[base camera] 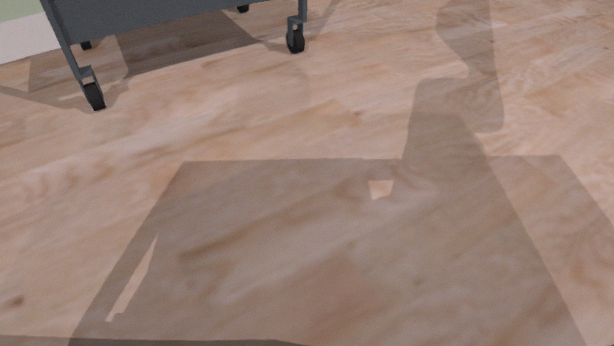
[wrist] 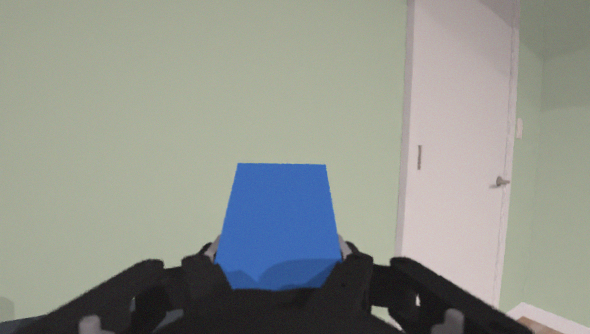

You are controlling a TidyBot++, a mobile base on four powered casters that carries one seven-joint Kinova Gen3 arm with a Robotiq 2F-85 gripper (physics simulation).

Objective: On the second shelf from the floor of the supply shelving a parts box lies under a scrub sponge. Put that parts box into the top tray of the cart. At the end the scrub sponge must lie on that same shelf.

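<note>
My gripper is shut on the parts box, a plain blue block with flat faces. The box sticks out past the fingertips in the middle of the wrist view, in front of the green wall. The lower part of the dark grey cart stands at the upper left of the base view, on black casters. Its top tray is out of the base view. A dark grey strip, perhaps part of the cart, shows at the bottom left of the wrist view. The scrub sponge and the supply shelving do not show.
A green wall fills much of the wrist view, with a white door at the right. The wooden floor carries broad shadows. A pale baseboard runs behind the cart at the left.
</note>
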